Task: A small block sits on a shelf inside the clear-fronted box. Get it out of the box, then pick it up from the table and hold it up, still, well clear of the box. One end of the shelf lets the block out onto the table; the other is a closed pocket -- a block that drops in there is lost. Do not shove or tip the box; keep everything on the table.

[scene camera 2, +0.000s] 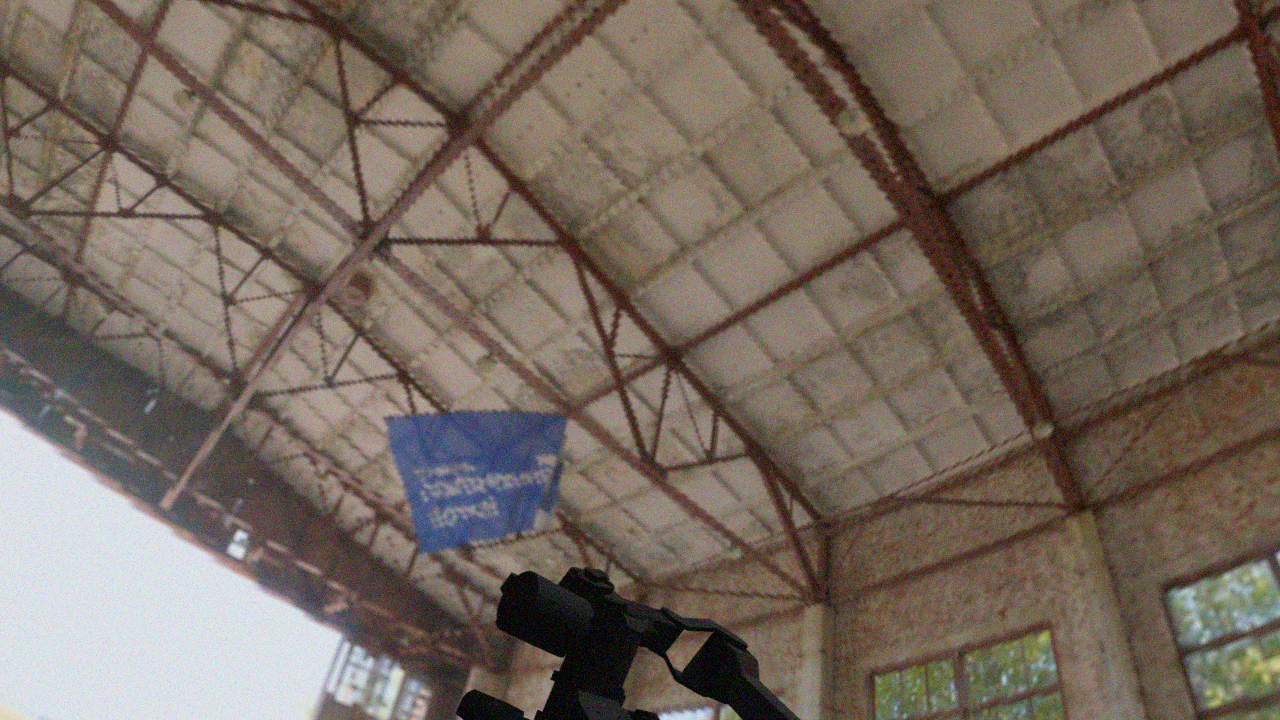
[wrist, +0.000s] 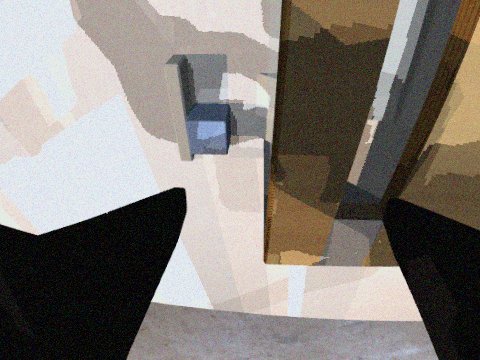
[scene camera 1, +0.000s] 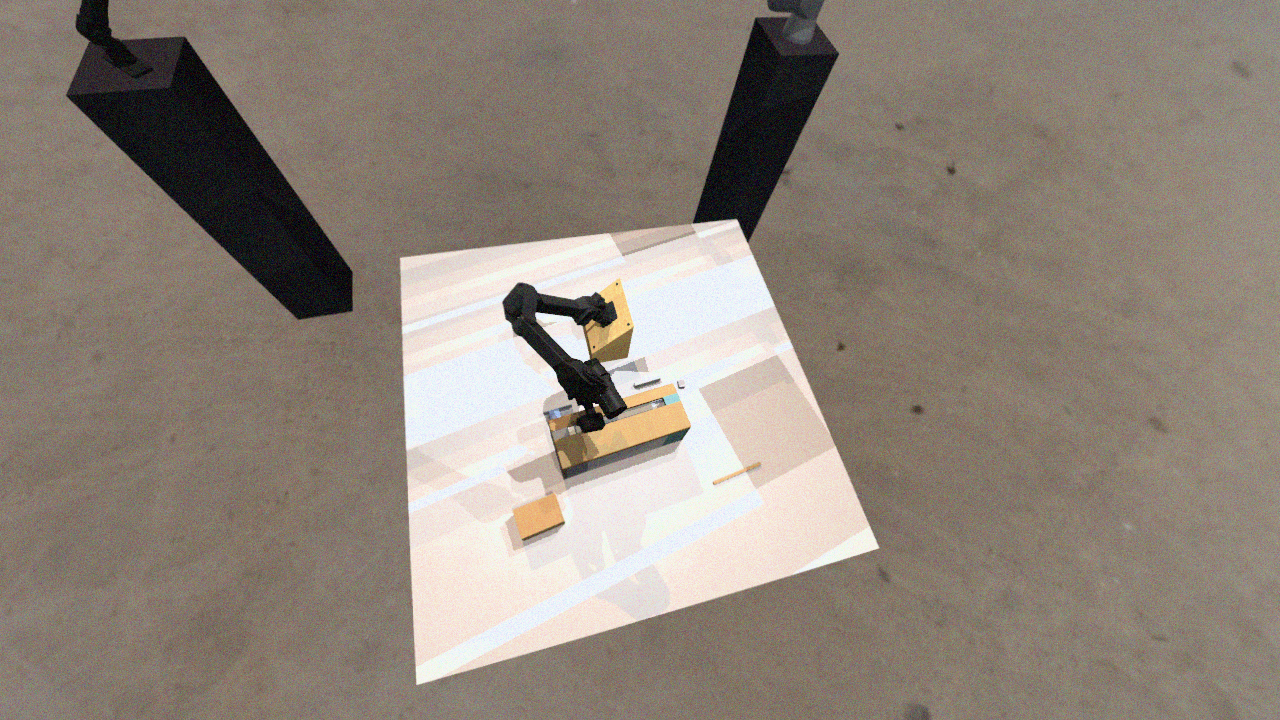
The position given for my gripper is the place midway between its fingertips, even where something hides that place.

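Observation:
There's a wooden box here, and you'd find the box in scene camera 1 (scene camera 1: 655, 418) and in the wrist view (wrist: 355, 109), but it's out of frame in scene camera 2. I can also see a blue block (wrist: 209, 130), and that block is out of frame in scene camera 2 too. Then there's my gripper (wrist: 285, 204), plus a flat tan tile (scene camera 1: 536, 517).

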